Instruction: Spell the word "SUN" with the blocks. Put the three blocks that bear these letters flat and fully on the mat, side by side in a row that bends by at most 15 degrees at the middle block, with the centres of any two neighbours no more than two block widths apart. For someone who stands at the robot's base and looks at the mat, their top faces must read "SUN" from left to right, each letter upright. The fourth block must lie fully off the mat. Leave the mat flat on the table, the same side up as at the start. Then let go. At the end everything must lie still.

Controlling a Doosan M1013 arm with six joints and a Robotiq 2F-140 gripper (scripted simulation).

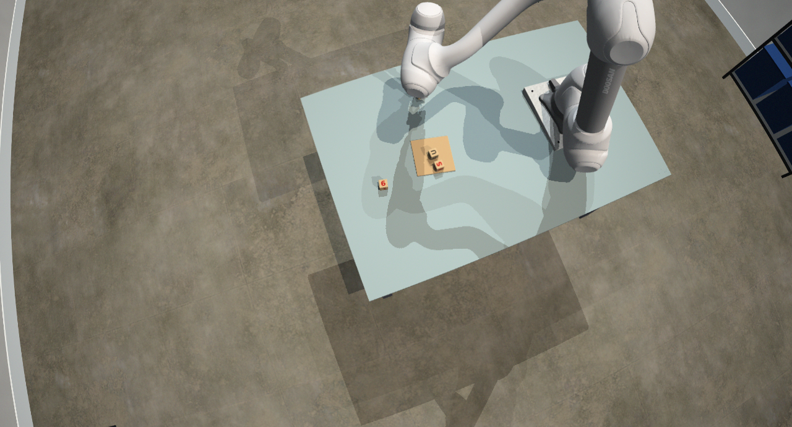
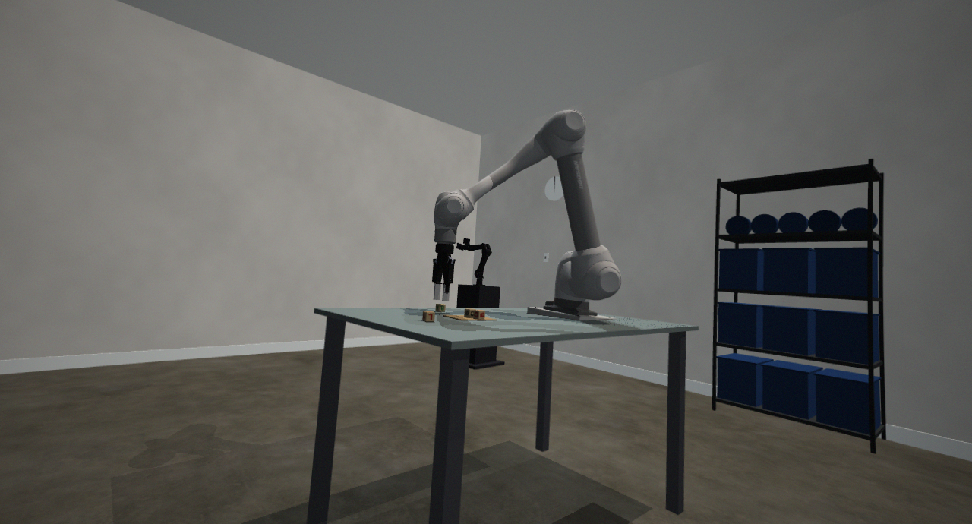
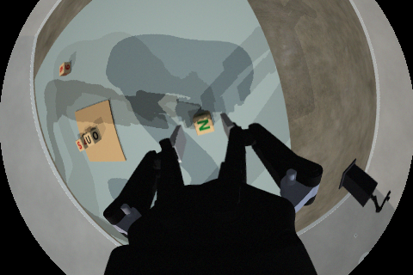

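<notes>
Right now the N block is 6 cm below my hand. The rest, counted from my hand: S block 29 cm to the left, 8 cm ahead, 6 cm below; then mat 24 cm to the left, 8 cm ahead, 7 cm below; then 6 block 29 cm ahead, 27 cm to the left, 6 cm below.
</notes>
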